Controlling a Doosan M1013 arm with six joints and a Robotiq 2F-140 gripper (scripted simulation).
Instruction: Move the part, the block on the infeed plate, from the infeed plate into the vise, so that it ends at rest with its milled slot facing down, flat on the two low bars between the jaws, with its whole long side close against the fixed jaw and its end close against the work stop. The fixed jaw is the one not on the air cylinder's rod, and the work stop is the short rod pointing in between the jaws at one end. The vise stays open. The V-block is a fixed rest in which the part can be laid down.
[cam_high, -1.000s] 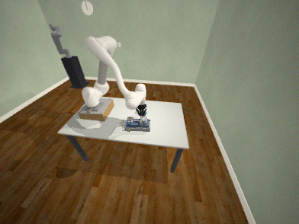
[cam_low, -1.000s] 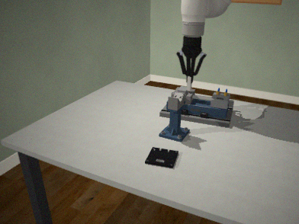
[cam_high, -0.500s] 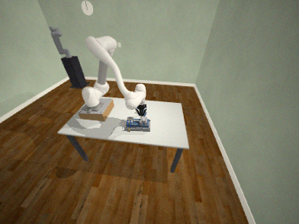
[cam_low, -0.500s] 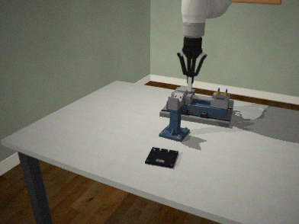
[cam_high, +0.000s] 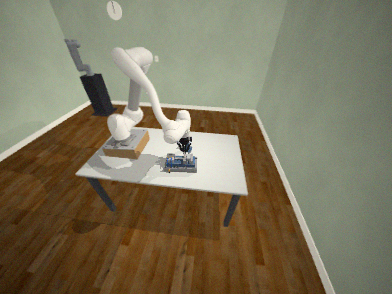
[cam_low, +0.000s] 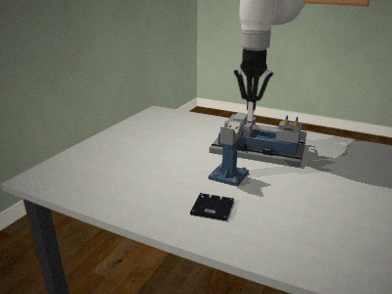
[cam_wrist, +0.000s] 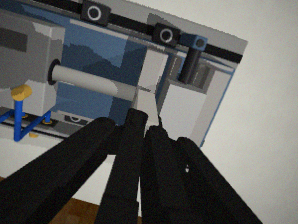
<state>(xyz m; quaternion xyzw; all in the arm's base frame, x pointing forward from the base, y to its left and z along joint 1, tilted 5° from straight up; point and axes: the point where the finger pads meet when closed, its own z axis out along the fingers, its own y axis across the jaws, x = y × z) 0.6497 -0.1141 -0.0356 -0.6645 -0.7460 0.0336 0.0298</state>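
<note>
Now: the part 50 mm below my hand and 40 mm ahead of it. Also, from my hand: cylinder rod 60 mm below, 50 mm behind, 10 mm to the right; fixed jaw 60 mm below, 60 mm ahead, 10 mm to the left; work stop 50 mm to the left, 40 mm below, 30 mm ahead.
</note>
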